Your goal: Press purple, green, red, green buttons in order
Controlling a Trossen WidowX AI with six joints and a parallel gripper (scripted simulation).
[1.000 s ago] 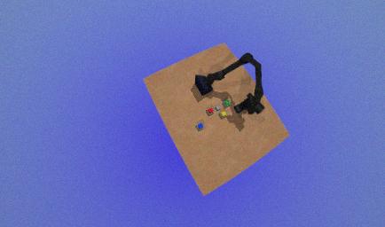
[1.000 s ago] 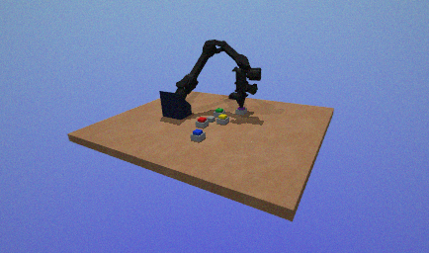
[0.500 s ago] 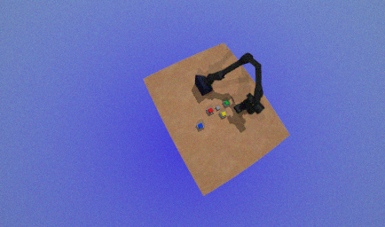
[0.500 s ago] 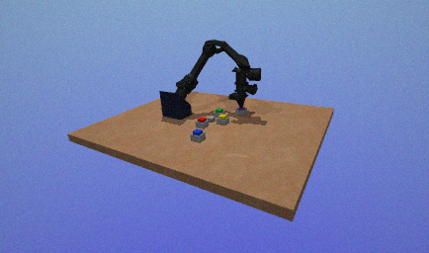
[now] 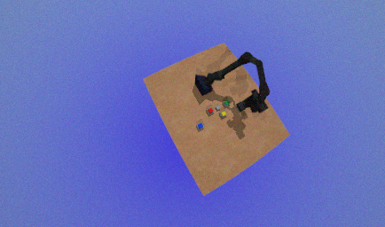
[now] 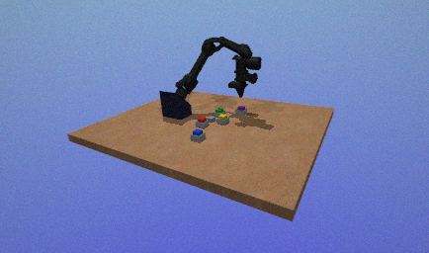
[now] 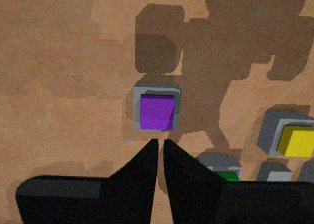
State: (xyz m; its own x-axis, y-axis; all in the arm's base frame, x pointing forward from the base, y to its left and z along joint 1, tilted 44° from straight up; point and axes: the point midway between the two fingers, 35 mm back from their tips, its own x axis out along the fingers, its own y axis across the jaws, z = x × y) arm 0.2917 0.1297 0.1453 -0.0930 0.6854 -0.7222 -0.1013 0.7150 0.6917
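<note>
The green button lies 90 mm to the right of my gripper tip, 80 mm behind it and 60 mm below it. From my gripper tip the other things lie so: yellow button 160 mm to the right, 60 mm below, 10 mm behind; then small grey block 180 mm to the right, 80 mm below, 80 mm behind; then purple button 60 mm below.
</note>
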